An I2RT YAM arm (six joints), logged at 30 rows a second.
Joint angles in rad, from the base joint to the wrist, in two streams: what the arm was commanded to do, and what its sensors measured. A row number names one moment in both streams.
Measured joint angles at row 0: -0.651, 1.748, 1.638, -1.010, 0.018, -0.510
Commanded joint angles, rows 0 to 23: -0.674, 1.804, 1.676, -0.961, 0.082, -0.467; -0.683, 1.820, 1.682, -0.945, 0.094, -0.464; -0.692, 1.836, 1.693, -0.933, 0.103, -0.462; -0.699, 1.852, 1.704, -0.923, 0.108, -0.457; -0.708, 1.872, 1.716, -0.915, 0.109, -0.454; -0.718, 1.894, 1.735, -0.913, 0.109, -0.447; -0.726, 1.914, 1.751, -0.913, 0.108, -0.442; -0.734, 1.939, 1.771, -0.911, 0.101, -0.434; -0.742, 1.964, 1.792, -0.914, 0.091, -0.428; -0.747, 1.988, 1.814, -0.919, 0.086, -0.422; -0.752, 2.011, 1.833, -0.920, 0.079, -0.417; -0.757, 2.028, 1.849, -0.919, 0.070, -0.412; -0.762, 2.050, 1.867, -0.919, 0.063, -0.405; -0.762, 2.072, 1.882, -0.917, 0.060, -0.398; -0.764, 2.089, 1.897, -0.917, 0.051, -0.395; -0.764, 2.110, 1.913, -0.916, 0.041, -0.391; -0.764, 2.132, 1.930, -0.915, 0.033, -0.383; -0.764, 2.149, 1.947, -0.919, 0.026, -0.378; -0.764, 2.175, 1.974, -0.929, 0.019, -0.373; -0.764, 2.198, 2.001, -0.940, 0.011, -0.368; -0.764, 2.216, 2.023, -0.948, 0.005, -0.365; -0.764, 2.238, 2.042, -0.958, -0.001, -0.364; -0.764, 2.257, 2.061, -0.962, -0.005, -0.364; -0.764, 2.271, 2.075, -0.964, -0.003, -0.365
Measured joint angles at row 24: -0.766, 2.240, 2.023, -0.924, 0.031, -0.385
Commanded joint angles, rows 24 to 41: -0.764, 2.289, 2.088, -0.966, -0.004, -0.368; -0.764, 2.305, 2.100, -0.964, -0.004, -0.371; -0.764, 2.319, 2.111, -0.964, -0.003, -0.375; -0.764, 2.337, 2.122, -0.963, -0.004, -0.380; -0.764, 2.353, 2.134, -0.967, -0.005, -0.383; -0.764, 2.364, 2.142, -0.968, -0.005, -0.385; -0.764, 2.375, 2.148, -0.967, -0.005, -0.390; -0.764, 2.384, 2.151, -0.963, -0.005, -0.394; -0.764, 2.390, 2.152, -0.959, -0.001, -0.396; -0.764, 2.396, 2.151, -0.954, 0.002, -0.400; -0.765, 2.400, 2.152, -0.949, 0.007, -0.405; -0.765, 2.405, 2.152, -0.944, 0.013, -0.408; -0.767, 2.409, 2.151, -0.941, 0.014, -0.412; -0.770, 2.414, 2.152, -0.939, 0.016, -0.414; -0.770, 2.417, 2.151, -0.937, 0.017, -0.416; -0.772, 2.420, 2.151, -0.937, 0.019, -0.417; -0.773, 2.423, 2.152, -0.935, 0.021, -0.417; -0.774, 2.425, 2.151, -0.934, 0.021, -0.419
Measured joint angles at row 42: -0.766, 2.407, 2.122, -0.931, 0.020, -0.407
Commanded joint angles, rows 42 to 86: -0.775, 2.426, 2.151, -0.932, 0.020, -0.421; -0.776, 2.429, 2.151, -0.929, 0.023, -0.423; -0.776, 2.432, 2.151, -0.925, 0.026, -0.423; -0.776, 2.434, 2.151, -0.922, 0.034, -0.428; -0.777, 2.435, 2.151, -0.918, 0.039, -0.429; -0.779, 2.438, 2.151, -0.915, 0.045, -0.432; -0.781, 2.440, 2.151, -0.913, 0.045, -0.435; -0.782, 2.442, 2.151, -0.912, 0.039, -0.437; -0.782, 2.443, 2.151, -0.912, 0.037, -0.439; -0.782, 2.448, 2.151, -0.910, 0.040, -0.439; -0.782, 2.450, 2.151, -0.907, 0.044, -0.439; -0.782, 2.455, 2.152, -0.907, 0.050, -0.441; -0.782, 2.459, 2.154, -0.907, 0.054, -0.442; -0.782, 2.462, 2.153, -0.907, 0.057, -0.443; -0.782, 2.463, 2.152, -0.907, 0.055, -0.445; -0.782, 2.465, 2.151, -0.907, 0.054, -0.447; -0.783, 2.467, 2.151, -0.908, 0.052, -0.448; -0.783, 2.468, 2.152, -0.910, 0.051, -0.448; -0.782, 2.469, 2.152, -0.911, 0.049, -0.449; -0.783, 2.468, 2.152, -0.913, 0.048, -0.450; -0.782, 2.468, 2.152, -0.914, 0.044, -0.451; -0.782, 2.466, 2.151, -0.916, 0.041, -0.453; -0.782, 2.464, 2.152, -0.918, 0.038, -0.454; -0.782, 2.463, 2.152, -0.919, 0.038, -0.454; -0.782, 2.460, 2.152, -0.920, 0.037, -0.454; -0.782, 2.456, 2.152, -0.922, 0.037, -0.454; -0.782, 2.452, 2.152, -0.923, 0.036, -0.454; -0.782, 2.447, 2.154, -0.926, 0.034, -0.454; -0.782, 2.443, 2.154, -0.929, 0.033, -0.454; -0.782, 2.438, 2.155, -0.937, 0.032, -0.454; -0.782, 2.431, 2.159, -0.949, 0.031, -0.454; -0.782, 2.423, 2.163, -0.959, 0.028, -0.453; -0.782, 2.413, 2.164, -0.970, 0.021, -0.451; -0.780, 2.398, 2.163, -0.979, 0.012, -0.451; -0.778, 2.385, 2.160, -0.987, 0.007, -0.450; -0.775, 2.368, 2.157, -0.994, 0.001, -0.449; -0.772, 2.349, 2.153, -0.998, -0.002, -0.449; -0.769, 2.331, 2.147, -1.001, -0.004, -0.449; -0.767, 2.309, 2.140, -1.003, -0.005, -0.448; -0.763, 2.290, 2.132, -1.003, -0.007, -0.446; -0.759, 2.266, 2.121, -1.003, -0.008, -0.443; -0.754, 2.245, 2.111, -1.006, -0.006, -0.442; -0.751, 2.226, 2.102, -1.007, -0.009, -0.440; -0.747, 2.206, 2.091, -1.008, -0.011, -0.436; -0.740, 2.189, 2.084, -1.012, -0.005, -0.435
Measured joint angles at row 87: -0.757, 2.277, 2.105, -0.979, 0.014, -0.450
